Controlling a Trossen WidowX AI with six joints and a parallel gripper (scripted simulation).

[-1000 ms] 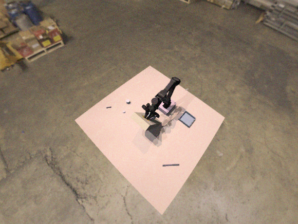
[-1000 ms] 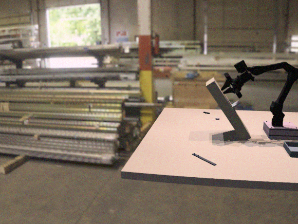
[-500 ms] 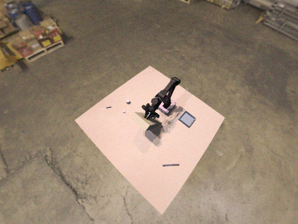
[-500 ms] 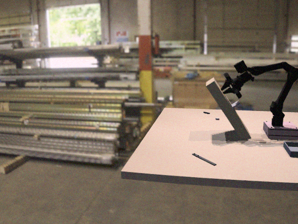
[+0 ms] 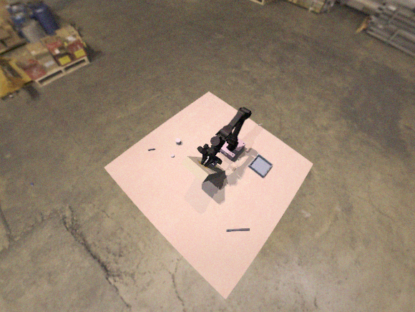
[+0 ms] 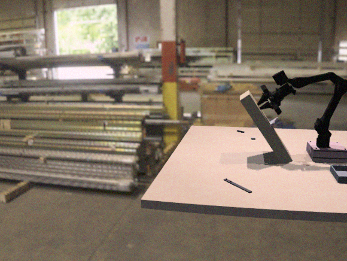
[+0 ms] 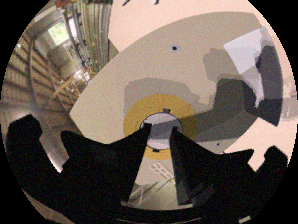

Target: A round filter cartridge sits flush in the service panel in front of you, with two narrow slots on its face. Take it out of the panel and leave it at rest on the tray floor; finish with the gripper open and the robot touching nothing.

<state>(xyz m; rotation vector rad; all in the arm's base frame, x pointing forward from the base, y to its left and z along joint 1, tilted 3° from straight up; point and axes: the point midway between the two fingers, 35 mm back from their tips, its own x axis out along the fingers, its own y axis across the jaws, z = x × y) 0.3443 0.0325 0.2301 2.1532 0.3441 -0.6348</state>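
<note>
My gripper tip is now 1 cm short of the round grey filter cartridge and 1 cm above it. The rest, counted from my gripper tip: short dark piece: 49 cm to the right, 27 cm below, 12 cm ahead; then blue-grey tray: 46 cm behind, 26 cm to the left, 26 cm below.
</note>
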